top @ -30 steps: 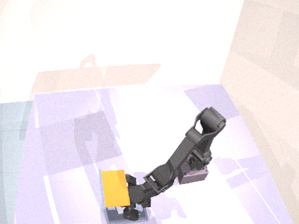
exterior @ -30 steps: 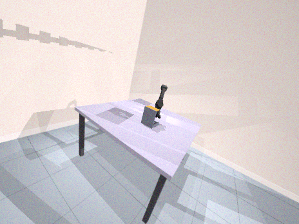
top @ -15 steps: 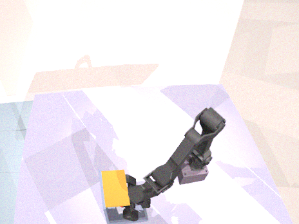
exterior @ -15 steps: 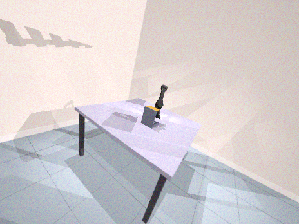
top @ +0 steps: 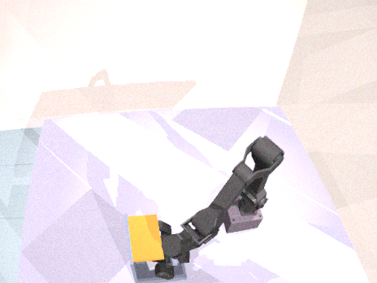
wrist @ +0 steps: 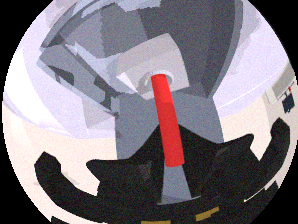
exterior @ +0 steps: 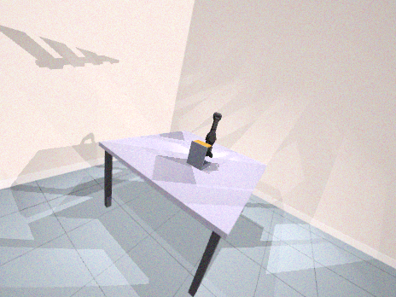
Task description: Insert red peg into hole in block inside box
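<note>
Now: gripper tip 30 mm past the red peg. Round my gripper tip: box floor: 70 mm below, 40 mm behind, 10 mm to the right; orange roof: 140 mm above, 10 mm behind.
</note>
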